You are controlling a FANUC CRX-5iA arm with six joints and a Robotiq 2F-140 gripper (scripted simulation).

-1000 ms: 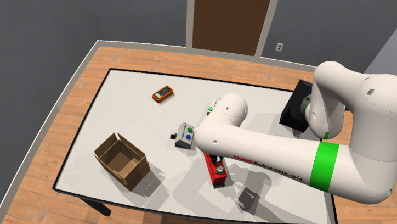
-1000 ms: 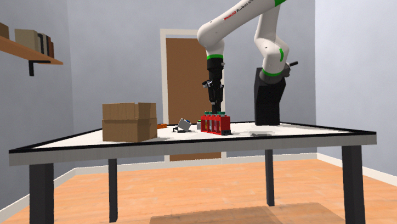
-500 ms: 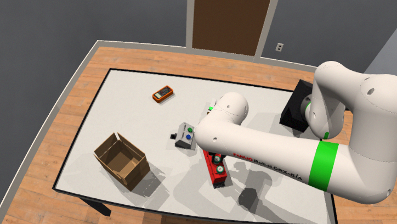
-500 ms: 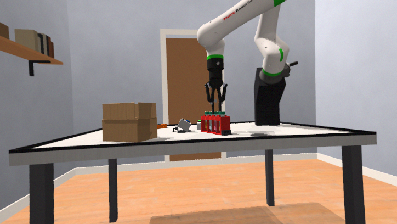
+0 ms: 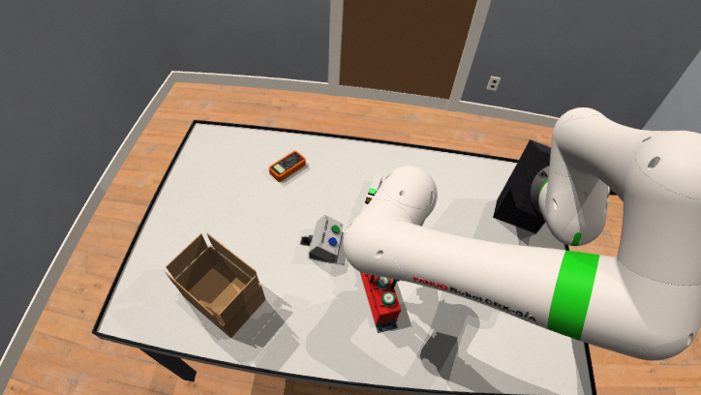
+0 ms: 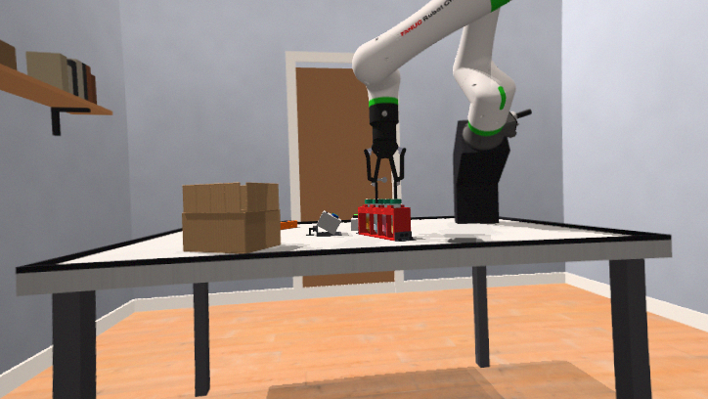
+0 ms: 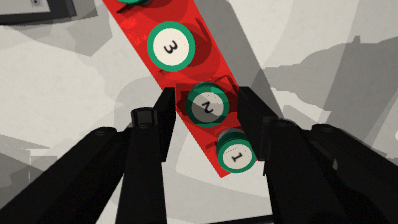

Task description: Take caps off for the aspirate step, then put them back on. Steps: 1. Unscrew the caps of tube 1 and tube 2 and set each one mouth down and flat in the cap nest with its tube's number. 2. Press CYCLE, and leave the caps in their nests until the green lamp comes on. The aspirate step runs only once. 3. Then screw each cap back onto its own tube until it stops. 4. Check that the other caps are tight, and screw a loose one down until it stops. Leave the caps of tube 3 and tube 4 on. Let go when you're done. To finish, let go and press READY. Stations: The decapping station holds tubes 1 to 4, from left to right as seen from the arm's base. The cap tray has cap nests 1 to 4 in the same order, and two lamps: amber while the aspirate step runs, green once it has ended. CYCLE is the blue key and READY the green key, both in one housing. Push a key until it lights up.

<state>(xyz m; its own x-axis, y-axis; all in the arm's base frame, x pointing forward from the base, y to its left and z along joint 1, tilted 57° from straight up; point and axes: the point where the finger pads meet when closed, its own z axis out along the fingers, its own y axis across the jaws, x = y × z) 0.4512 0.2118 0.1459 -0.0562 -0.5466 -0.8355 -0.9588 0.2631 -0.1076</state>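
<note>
My hand is 30 mm above the cap 2. From my hand the other things lie so: cap 1: 50 mm to the left, 30 mm below, 20 mm behind; then cap 3: 50 mm to the right, 30 mm below, 20 mm ahead; then cap 4: 90 mm to the right, 50 mm ahead, 30 mm below.
</note>
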